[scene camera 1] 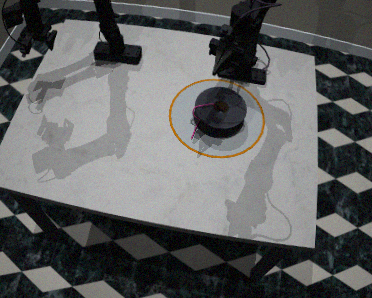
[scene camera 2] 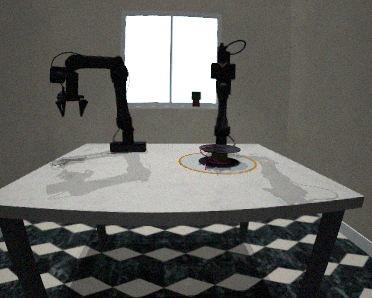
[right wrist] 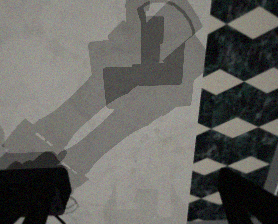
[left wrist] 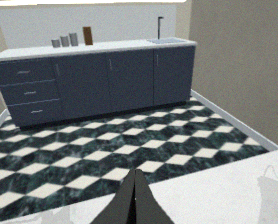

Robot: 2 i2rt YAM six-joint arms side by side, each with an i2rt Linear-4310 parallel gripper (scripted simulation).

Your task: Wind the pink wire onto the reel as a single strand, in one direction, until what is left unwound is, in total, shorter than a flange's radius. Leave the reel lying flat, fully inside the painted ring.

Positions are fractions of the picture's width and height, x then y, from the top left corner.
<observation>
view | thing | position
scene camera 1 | my left gripper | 0.57, 0.25
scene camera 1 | my right gripper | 0.11, 0.16
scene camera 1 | dark reel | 0.57, 0.41
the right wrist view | my right gripper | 0.49, 0.80
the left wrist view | my left gripper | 0.49, 0.79
</observation>
